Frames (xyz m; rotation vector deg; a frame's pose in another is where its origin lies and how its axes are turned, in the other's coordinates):
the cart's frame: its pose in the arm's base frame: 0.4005 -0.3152 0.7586 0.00 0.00 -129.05
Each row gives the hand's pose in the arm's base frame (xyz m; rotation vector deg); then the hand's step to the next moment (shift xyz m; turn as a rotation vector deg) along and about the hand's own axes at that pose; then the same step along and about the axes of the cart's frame.
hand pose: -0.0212 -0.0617 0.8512 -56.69 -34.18 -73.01
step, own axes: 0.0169 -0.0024 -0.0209 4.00 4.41 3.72
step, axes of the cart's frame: 0.0215 0.0156 0.0047 -4.49 3.71 3.92
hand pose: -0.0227 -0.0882 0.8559 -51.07 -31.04 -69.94
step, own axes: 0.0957 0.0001 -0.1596 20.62 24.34 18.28
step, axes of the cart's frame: 0.1365 0.1254 -0.0159 -23.61 20.62 19.21
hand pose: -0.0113 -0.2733 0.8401 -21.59 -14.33 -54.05
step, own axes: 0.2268 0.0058 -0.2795 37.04 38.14 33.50
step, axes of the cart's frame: 0.1268 0.2903 -0.1709 -37.42 35.13 36.26
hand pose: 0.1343 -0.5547 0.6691 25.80 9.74 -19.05
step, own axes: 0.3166 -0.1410 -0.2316 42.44 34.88 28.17
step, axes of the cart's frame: -0.0625 0.2395 -0.3354 -38.14 38.95 28.97
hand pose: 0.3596 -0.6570 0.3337 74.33 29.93 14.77
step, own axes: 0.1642 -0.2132 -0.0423 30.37 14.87 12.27
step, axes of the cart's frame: -0.1044 0.0399 -0.2484 -27.23 21.42 9.67
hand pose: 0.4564 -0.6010 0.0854 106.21 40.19 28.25
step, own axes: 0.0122 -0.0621 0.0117 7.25 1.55 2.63
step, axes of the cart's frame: -0.0147 -0.0099 -0.0619 -6.68 4.11 0.56
